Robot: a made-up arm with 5 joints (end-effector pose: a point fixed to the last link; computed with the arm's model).
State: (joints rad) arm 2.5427 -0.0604 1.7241 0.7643 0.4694
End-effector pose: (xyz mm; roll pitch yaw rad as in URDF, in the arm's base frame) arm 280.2 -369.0 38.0 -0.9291 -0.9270 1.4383
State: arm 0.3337 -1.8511 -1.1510 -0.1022 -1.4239
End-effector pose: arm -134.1 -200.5 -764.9 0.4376 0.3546 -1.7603
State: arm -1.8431 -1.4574 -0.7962 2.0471 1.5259
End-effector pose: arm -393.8 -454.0 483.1 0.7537 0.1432 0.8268
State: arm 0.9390 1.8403 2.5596 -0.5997 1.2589
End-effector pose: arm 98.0 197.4 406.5 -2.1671 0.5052 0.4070
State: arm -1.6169 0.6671 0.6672 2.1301 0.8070
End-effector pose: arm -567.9 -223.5 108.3 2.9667 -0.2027 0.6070
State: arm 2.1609 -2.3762 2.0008 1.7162 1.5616
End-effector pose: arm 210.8 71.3 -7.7 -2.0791 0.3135 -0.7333
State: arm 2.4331 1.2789 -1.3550 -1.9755 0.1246
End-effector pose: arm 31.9 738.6 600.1 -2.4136 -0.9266 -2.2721
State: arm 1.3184 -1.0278 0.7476 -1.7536 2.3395
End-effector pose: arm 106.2 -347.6 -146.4 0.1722 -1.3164 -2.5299
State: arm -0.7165 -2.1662 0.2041 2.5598 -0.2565
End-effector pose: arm -1000.7 -92.6 10.2 0.4717 0.7252 0.5634
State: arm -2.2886 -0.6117 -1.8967 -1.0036 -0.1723
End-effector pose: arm -590.4 -569.6 -93.0 -0.6328 0.0022 -0.7426
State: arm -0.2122 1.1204 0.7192 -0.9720 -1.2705
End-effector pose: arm -269.2 -116.7 13.2 -2.1764 0.9442 -1.8719
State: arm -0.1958 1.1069 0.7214 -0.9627 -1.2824
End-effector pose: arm -265.3 -116.2 15.0 -2.1735 0.9399 -1.8818
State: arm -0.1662 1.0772 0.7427 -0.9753 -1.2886
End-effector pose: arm -263.8 -104.8 15.9 -2.1222 0.9168 -1.8781
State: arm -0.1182 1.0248 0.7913 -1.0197 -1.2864
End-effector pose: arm -264.4 -77.3 13.6 -2.0104 0.8669 -1.8652
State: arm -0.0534 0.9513 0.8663 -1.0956 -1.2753
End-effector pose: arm -262.3 -34.6 4.1 -1.8554 0.7915 -1.8602
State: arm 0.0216 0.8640 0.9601 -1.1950 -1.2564
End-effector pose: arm -251.3 16.1 -14.9 -1.6856 0.6990 -1.8775
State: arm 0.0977 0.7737 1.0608 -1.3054 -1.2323
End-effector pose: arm -228.9 63.8 -41.2 -1.5257 0.6023 -1.9183
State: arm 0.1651 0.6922 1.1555 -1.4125 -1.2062
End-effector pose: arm -199.8 99.6 -68.9 -1.3924 0.5131 -1.9715
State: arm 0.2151 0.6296 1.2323 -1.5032 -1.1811
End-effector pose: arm -172.8 120.7 -92.7 -1.2943 0.4391 -2.0205
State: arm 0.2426 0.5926 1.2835 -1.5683 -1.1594
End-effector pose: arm -155.3 129.4 -110.0 -1.2329 0.3838 -2.0507
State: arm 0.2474 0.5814 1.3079 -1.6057 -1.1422
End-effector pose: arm -149.7 130.4 -120.5 -1.2041 0.3472 -2.0566
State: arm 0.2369 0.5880 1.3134 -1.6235 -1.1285
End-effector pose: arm -152.5 127.6 -126.6 -1.1964 0.3242 -2.0442
